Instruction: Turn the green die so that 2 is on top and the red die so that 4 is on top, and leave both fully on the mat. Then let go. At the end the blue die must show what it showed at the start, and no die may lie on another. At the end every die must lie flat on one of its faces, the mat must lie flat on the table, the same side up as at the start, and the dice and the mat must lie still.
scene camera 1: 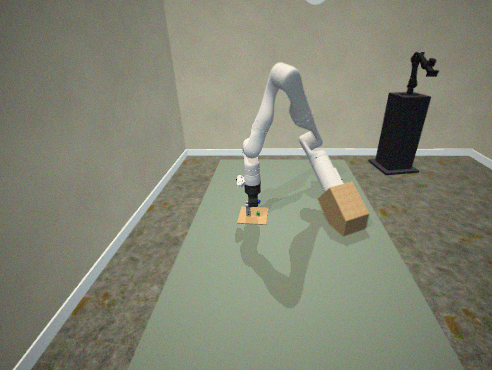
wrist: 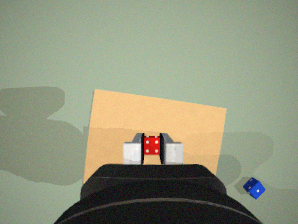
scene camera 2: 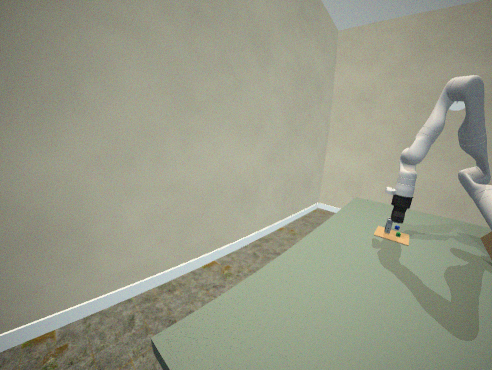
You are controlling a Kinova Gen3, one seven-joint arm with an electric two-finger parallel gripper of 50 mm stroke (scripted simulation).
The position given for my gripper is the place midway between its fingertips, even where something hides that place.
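Observation:
You'd find my gripper (wrist: 151, 143) in the wrist view, and there's a tan mat (wrist: 116, 117) in it too.

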